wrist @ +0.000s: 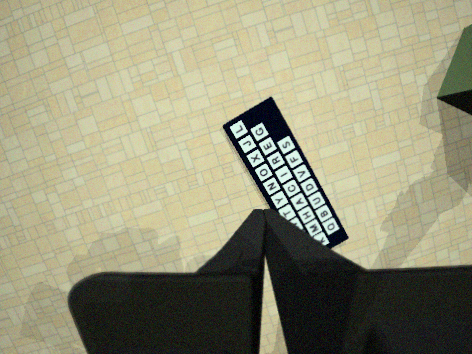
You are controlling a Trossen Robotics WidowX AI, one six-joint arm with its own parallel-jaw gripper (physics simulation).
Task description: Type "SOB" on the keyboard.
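Frame: origin at the arm's base, x ahead, y left, z up, level; centimetres.
Seen in the pictures: gripper, fingertip midpoint: [262, 218].
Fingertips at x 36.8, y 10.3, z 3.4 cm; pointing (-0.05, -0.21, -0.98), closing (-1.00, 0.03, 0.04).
Observation:
Offsets run from my fingertips to a thing's top centre. "*": to the spot under its first point. Level surfaces: height alone.
A small dark blue keyboard @[* dy -7.2, dx -2.9, dz -20.6 cm] [262, 111] with white letter keys lies slanted on the tiled surface, near the middle of the wrist view. The S key @[dy -2.9, dx -5.6, dz -20.1 cm] [286, 144] is at the upper end of its right row. The O key @[dy +0.4, dx -2.7, dz -20.1 cm] [264, 172] is in the left row. The B key @[dy +6.3, dx -10.4, dz -20.1 cm] [324, 214] is near the lower end of the right row, beside the Q key @[dy +8.2, dx -11.3, dz -20.1 cm] [331, 227]. My gripper [262, 218] is shut and empty, its tips together in view at the keyboard's lower left edge. The fingers hide some keys at the lower end of the left row. The height above the keys is hard to tell.
A green block-like object [459, 70] with a dark side shows in part at the right edge. Shadows fall on the tiled surface @[dz -21.9 cm] [125, 125] at the right and the lower left.

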